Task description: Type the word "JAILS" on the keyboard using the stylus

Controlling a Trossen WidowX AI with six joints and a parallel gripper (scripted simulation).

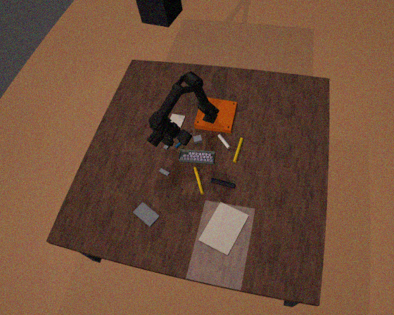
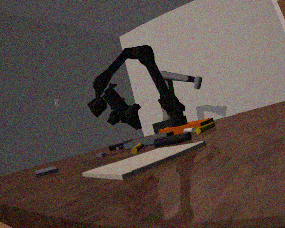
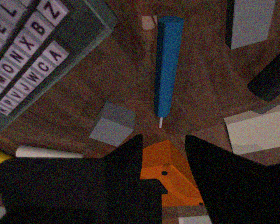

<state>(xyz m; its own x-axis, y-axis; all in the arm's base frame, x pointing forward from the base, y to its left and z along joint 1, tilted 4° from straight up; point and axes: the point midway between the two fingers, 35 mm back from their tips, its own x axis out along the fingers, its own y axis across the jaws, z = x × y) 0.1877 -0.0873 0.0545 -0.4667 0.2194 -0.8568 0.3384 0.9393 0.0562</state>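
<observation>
Right now my gripper tip is 20 mm past the blue stylus and 60 mm above it. From my gripper tip the other things lie so: white sheet (370 mm ahead, 380 mm to the left, 60 mm below); grey pad (450 mm ahead, 10 mm to the left, 60 mm below); white stick (70 mm behind, 200 mm to the left, 60 mm below).
</observation>
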